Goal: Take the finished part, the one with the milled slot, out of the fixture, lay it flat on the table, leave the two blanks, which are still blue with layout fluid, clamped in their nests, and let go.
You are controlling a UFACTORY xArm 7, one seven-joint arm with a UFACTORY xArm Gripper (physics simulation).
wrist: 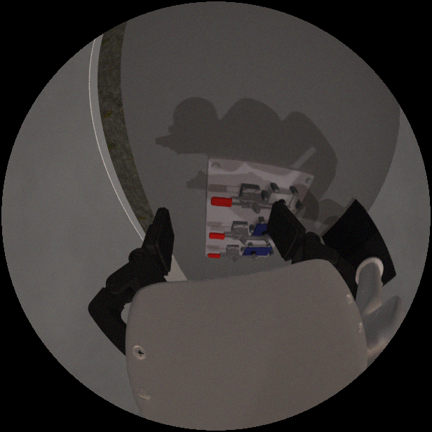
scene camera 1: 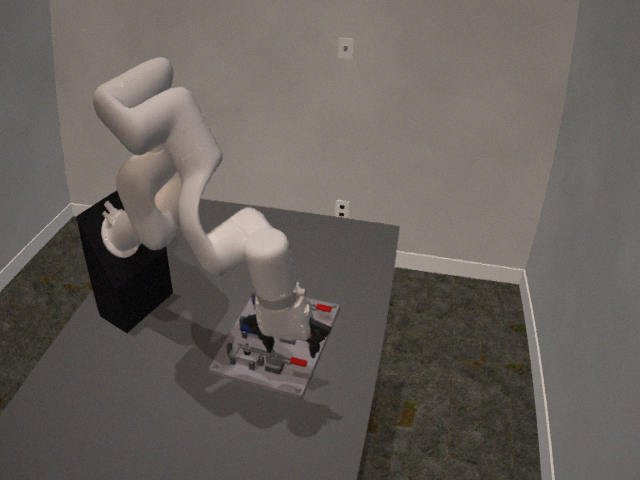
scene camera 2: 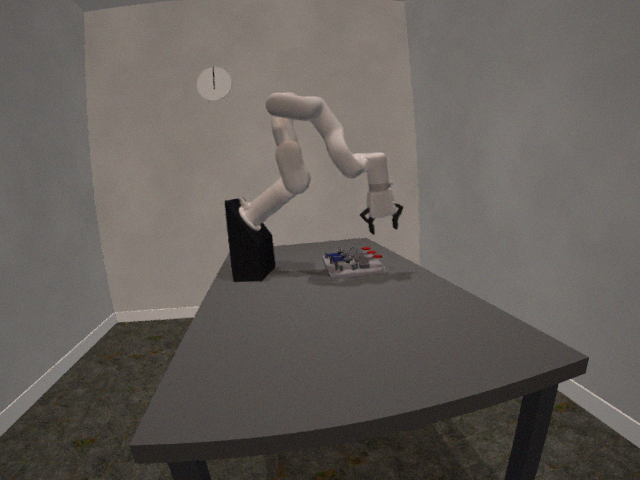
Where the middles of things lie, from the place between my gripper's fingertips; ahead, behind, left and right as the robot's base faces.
Now: the fixture plate (scene camera 1: 292, 375) 210 mm to the left of my hand, 170 mm below it and 50 mm behind it.
